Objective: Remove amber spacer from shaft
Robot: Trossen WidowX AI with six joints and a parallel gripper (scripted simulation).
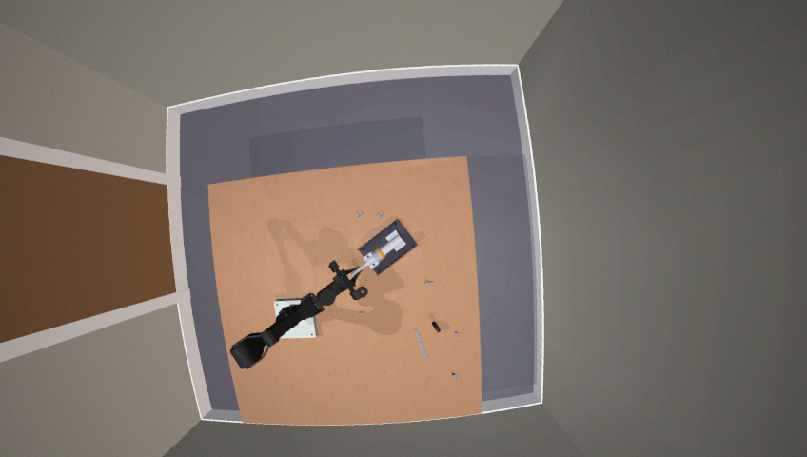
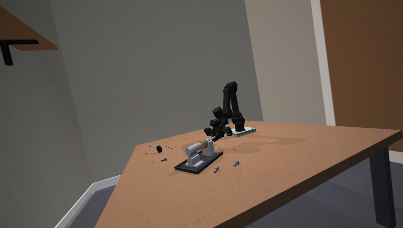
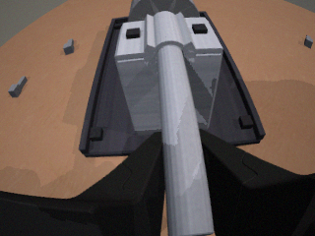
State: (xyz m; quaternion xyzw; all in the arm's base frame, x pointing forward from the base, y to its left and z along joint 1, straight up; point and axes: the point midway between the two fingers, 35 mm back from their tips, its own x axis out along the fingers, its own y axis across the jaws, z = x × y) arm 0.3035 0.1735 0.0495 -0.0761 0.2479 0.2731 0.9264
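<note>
My gripper tip is now 50 mm short of the grey steel shaft, 30 mm to the right of it and 20 mm below it. The rest, counted from my gripper tip: black disc 310 mm ahead, 310 mm to the right, 40 mm below; amber spacer 100 mm ahead, 60 mm to the left, 20 mm above; thin grey strip 240 mm ahead, 400 mm to the right, 60 mm below.
</note>
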